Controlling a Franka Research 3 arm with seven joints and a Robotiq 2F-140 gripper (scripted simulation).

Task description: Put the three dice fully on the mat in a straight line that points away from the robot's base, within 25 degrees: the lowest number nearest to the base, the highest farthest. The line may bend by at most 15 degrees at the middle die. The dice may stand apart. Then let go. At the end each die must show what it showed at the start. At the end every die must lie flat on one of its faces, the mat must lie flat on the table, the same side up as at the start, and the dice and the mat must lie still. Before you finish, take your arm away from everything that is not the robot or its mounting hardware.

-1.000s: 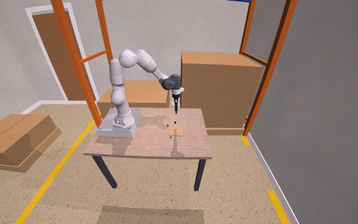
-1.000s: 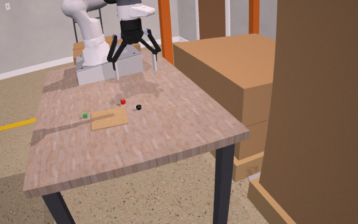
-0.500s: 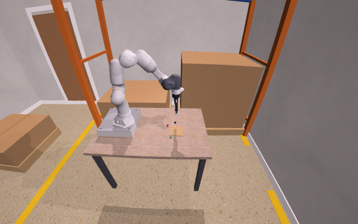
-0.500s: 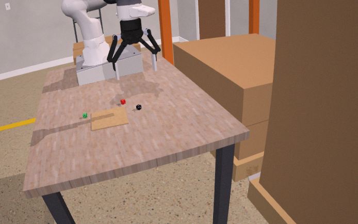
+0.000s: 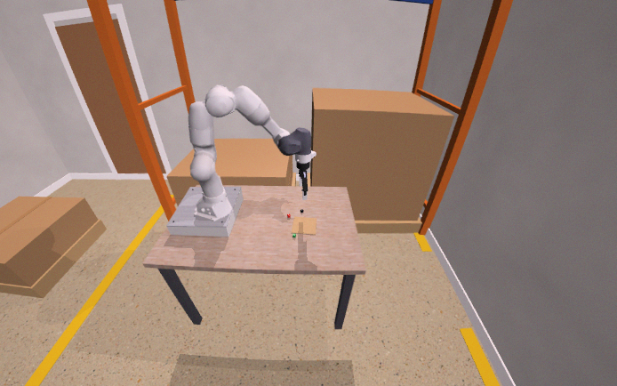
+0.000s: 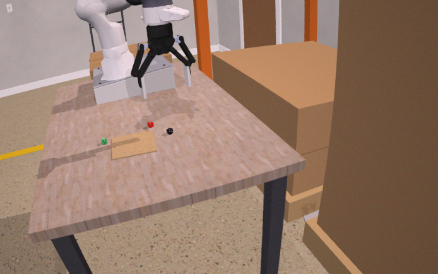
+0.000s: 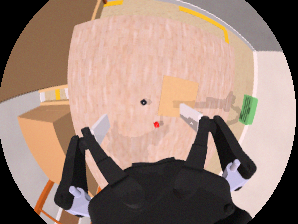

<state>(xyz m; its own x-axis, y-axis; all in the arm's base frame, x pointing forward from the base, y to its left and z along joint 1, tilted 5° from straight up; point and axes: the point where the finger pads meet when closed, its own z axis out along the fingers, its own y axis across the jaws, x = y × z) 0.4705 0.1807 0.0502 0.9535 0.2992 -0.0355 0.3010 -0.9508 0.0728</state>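
The black die lies 150 mm below my hand, 10 mm to the right of it and 10 mm behind it. Round my hand: green die (230 mm to the right, 150 mm below, 10 mm behind); tan mat (160 mm below, 130 mm to the right, 30 mm ahead); red die (150 mm below, 80 mm behind, 70 mm to the right).
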